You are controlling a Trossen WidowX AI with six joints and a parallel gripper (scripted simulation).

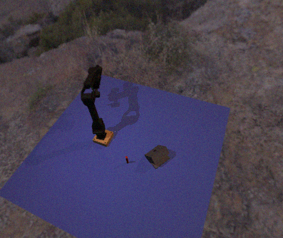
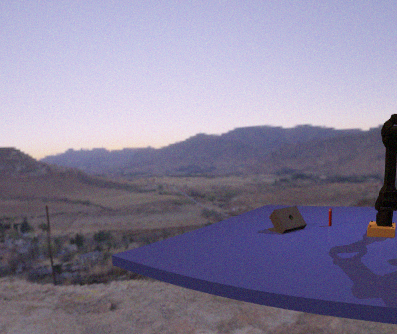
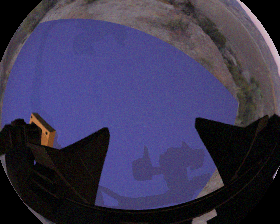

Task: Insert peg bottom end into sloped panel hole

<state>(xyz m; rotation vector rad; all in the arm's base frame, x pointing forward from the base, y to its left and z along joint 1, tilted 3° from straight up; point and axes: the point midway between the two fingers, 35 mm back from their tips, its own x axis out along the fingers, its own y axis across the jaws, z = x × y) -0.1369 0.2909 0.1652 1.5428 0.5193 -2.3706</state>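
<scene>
Now: gripper tip 430 mm to the left of the peg, 410 mm short of it and 110 mm above it. Also, from my gripper tip: sloped panel 590 mm ahead, 340 mm to the right, 130 mm below.
</scene>
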